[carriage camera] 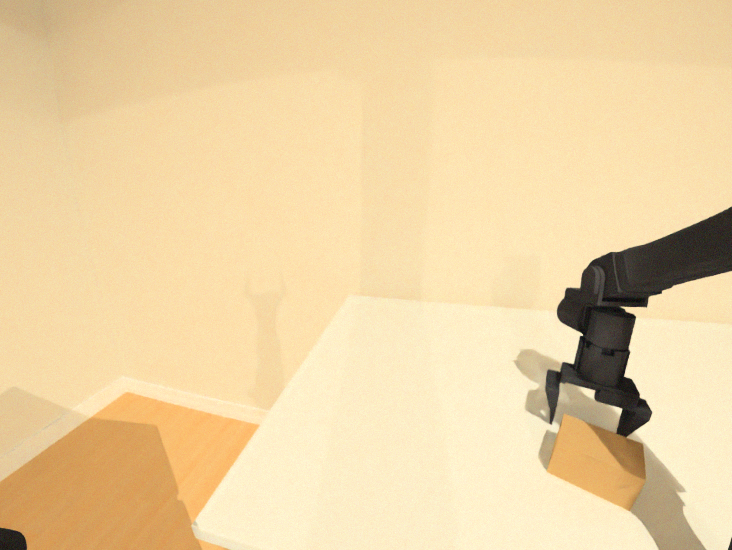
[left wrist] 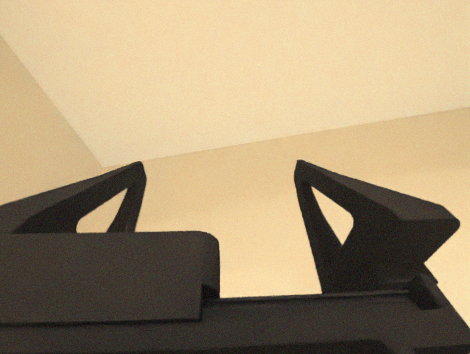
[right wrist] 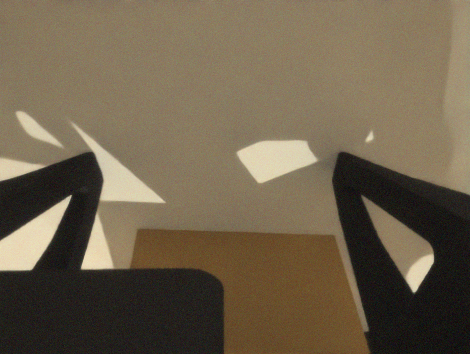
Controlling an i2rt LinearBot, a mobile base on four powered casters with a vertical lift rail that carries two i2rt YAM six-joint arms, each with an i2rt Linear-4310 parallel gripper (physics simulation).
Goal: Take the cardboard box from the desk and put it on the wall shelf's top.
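Places are measured from the left arm's base along level axes (x ahead, y left, z up), in metres.
Pixels of known places: left gripper, fingertip midpoint: [left wrist: 220, 169]; right gripper, fingertip midpoint: [right wrist: 219, 165].
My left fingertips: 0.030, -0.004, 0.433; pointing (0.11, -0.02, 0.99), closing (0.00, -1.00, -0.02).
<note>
Behind a point stands the place of what it marks, as x, y, z.
The cardboard box [carriage camera: 596, 461] {0.180, -0.631, 0.095} [right wrist: 295, 295] {0.217, -0.692, 0.075} is a tan block on the white desk [carriage camera: 384, 413] {0.323, -0.371, 0.043}, at the lower right in the carriage camera view. My right gripper [carriage camera: 588, 428] {0.276, -0.691, 0.043} [right wrist: 219, 165] {0.276, -0.691, 0.043} is open and points down at the box's far side, its tips low over the desk. In the right wrist view the box shows at the bottom between the spread fingers, partly hidden by the gripper body; nothing is held. My left gripper [left wrist: 220, 169] {0.030, -0.004, 0.433} is open and empty, with wall and ceiling behind it. The wall shelf does not show in these views.
A pale wall [carriage camera: 236, 177] {0.996, 0.149, 0.430} stands behind the desk. Wooden floor [carriage camera: 207, 437] {0.889, 0.382, -0.677} shows left of the desk's left edge. The right arm [carriage camera: 680, 260] {0.209, -0.679, 0.348} reaches in from the right. A small dark part [carriage camera: 10, 539] shows at the lower left corner.
</note>
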